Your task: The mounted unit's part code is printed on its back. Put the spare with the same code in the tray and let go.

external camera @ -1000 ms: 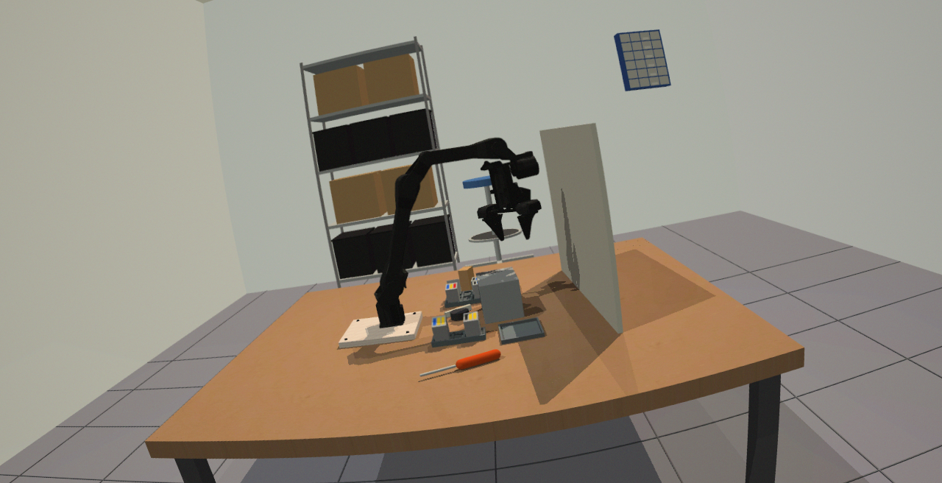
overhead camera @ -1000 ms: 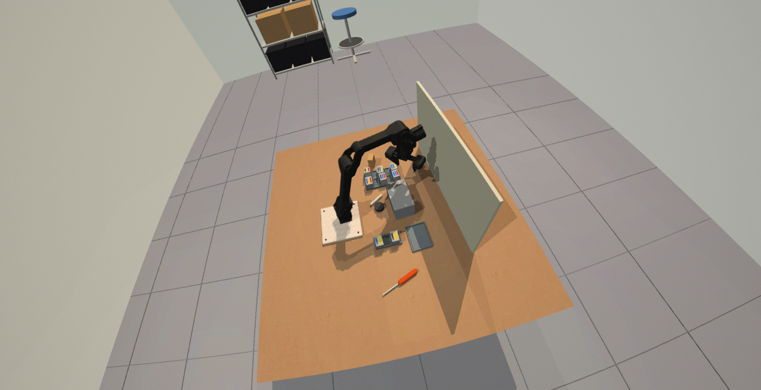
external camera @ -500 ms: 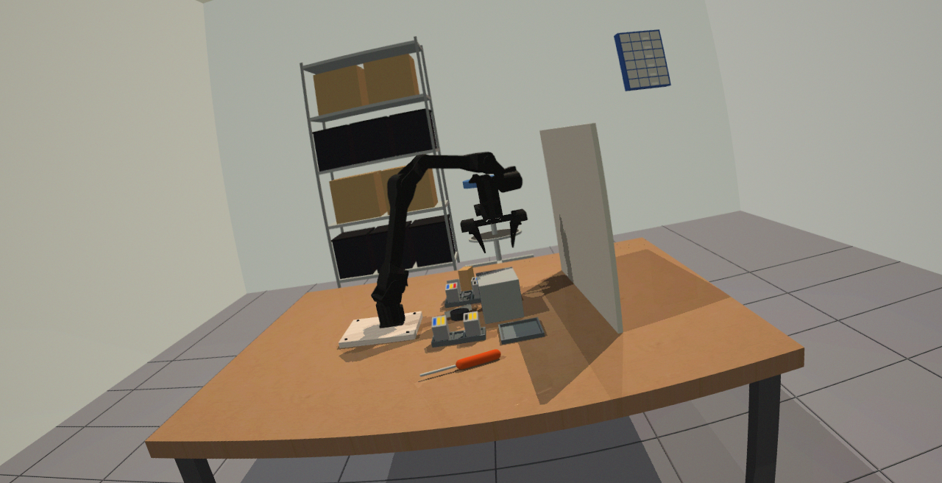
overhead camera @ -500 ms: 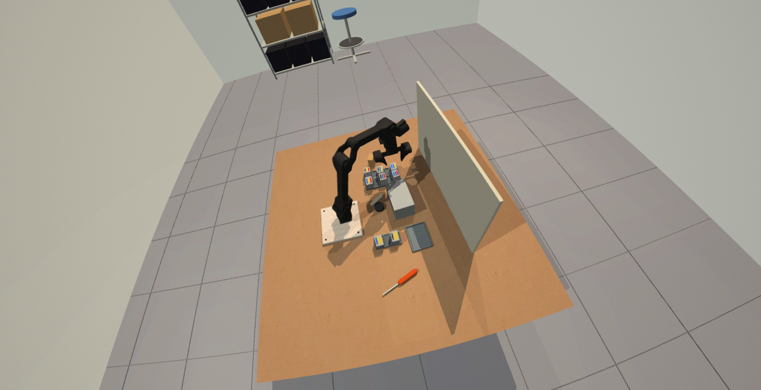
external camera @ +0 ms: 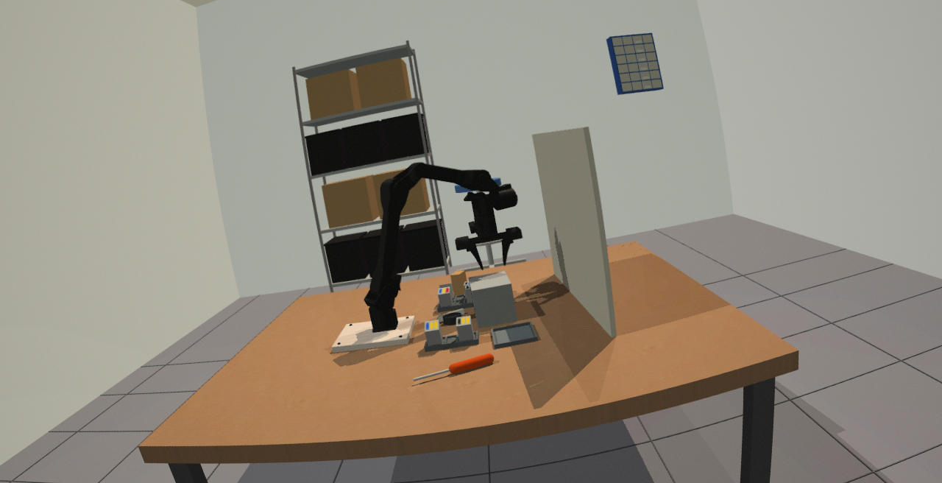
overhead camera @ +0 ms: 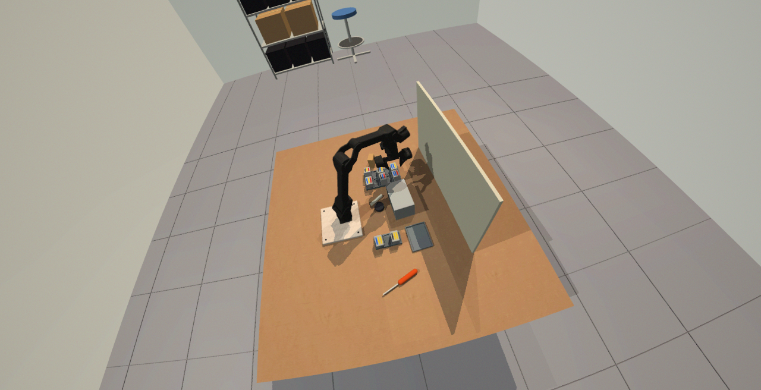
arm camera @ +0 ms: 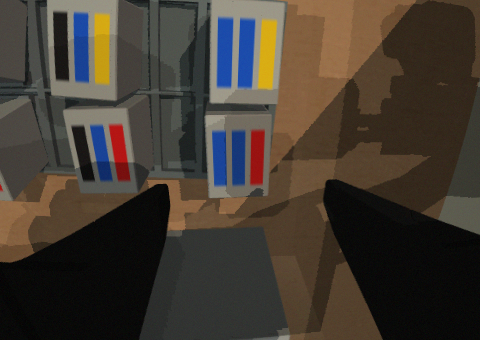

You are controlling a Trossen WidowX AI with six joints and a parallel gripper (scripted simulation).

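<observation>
Now: the grey spare 5 cm below my gripper tip. The rest, counted from my gripper tip: grey mounted unit (3 cm behind, 16 cm to the right, 4 cm below); then small brown box (10 cm behind, 15 cm to the left, 6 cm below); then white cable tie bundle (14 cm behind, 10 cm to the right, 9 cm below).
</observation>
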